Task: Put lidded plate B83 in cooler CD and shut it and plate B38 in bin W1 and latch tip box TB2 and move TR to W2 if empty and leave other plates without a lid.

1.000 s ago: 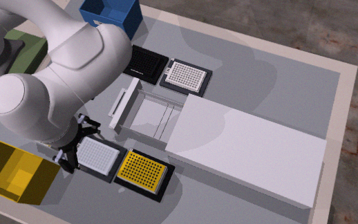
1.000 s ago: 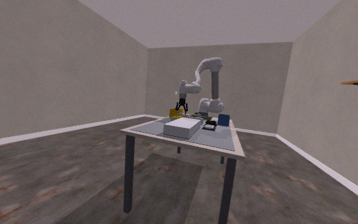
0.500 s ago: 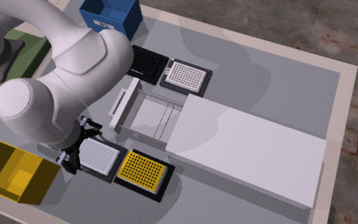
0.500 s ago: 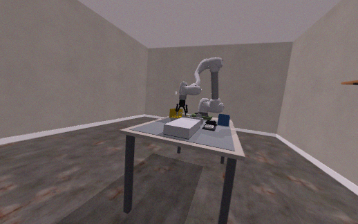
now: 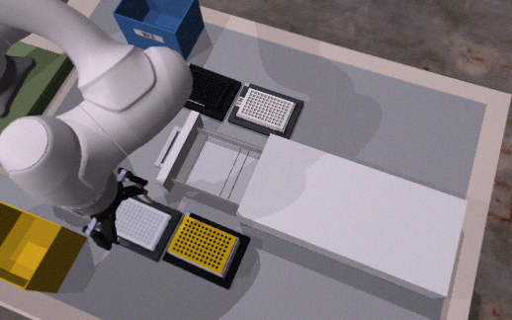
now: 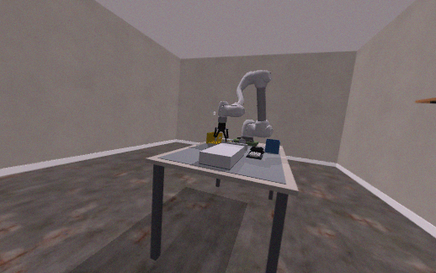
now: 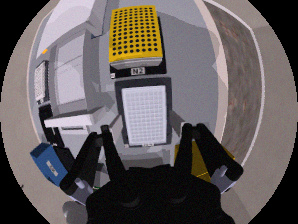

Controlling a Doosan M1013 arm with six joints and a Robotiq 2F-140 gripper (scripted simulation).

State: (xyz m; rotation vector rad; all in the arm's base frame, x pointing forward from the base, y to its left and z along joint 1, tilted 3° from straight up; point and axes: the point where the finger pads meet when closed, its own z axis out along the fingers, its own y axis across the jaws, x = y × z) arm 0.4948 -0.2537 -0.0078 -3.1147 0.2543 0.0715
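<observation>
The flat grey lid is 3 cm below my hand. Also, from my hand: yellow tip rack: 16 cm ahead, 2 cm to the right; then clear assay plate: 3 cm below; then yellow bin W1: 20 cm behind, 11 cm to the right, 1 cm below.
</observation>
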